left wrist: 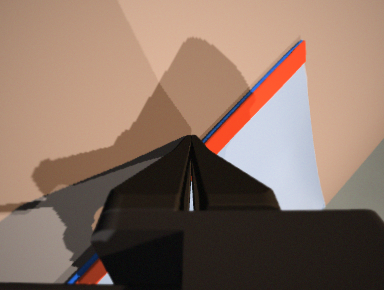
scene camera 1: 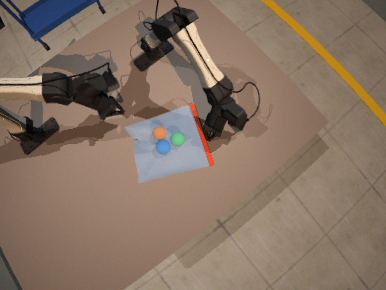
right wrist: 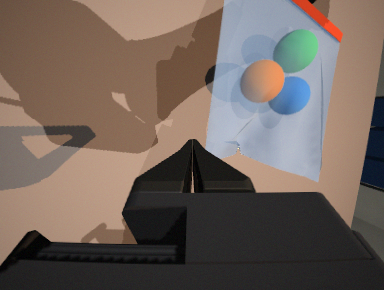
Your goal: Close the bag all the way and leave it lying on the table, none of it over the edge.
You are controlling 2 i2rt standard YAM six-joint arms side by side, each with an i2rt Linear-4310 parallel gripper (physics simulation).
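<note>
The translucent pale-blue bag (scene camera 1: 170, 165) (left wrist: 282, 135) (right wrist: 295, 145) lies on the table with an orange ball (scene camera 1: 159, 132) (right wrist: 262, 81), a green ball (scene camera 1: 177, 139) (right wrist: 296, 51) and a blue ball (scene camera 1: 163, 146) (right wrist: 291, 96) inside. A red strip (scene camera 1: 209, 156) (left wrist: 260, 107) (right wrist: 320, 17) runs along its right edge; a thin blue line shows beside it in the left wrist view. My left gripper (scene camera 1: 207, 137) (left wrist: 191, 143) is shut, its tips at the strip near mid-length; contact is hidden. My right gripper (scene camera 1: 122, 113) (right wrist: 192, 145) is shut, left of the bag and apart from it.
The bag lies well inside the edges of the brown table (scene camera 1: 90, 210). A blue cart (scene camera 1: 60, 18) stands on the floor beyond the table at the upper left. Both arms cast shadows across the table. A yellow line (scene camera 1: 320, 45) crosses the floor at the upper right.
</note>
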